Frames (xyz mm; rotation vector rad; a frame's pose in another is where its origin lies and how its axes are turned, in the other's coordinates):
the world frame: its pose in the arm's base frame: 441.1 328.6 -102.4 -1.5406 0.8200 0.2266
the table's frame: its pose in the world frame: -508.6 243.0 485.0 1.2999 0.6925 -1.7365
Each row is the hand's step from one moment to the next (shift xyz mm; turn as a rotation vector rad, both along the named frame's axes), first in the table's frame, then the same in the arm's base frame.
Working: the table's frame: its pose in the arm's base frame: 82.2 979.3 -74.8 -0.5326 -0.2083 -1.8001

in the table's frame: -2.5 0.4 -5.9 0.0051 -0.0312 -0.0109
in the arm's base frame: -0.6 -0.4 -6.4 -0.0333 0.0004 -0.0032
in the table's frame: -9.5 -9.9 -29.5 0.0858 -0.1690 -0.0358
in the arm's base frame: -14.7 -0.8 -29.0 -0.1866 -0.0386 0.0297
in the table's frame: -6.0 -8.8 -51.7 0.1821 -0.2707 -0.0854
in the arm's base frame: -19.9 -13.2 -47.1 -0.3152 -0.1118 0.0433
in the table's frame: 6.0 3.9 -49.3 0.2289 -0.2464 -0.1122
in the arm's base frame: -9.8 -26.3 -41.1 -0.3086 -0.1703 0.0380
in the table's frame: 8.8 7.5 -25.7 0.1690 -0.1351 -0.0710
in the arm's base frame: -1.1 -20.3 -19.6 -0.1806 -0.1348 0.0324
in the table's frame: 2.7 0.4 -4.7 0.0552 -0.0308 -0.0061
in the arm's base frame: -1.3 -4.4 -3.0 -0.0422 -0.0411 0.0239
